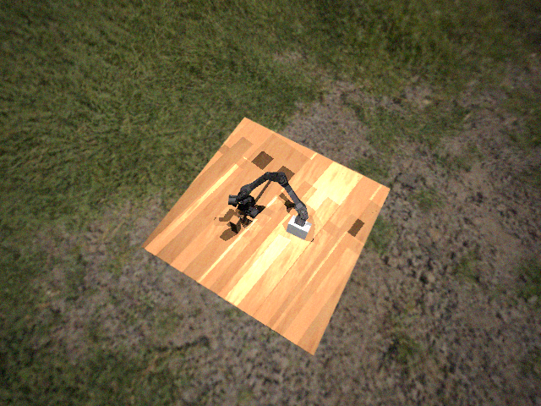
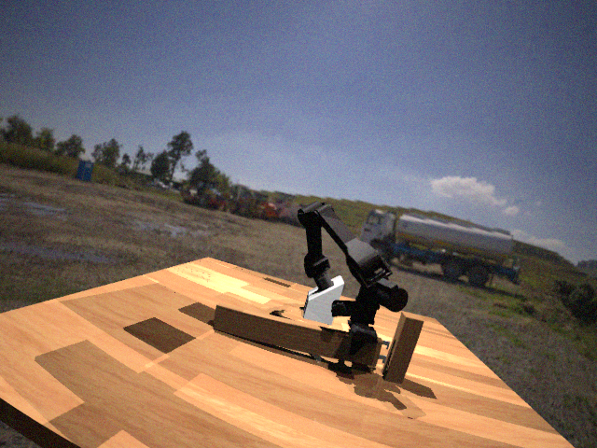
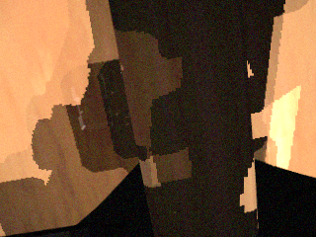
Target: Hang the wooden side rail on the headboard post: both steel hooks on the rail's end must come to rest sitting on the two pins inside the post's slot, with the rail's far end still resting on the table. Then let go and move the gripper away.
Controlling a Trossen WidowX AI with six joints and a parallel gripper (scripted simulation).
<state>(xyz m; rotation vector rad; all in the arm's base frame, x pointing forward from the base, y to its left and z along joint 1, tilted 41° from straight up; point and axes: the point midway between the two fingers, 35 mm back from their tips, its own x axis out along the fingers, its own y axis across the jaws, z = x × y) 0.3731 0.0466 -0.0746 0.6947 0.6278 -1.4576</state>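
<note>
The headboard post lies 12 cm to the left of my gripper tip and 4 cm above it.
</note>
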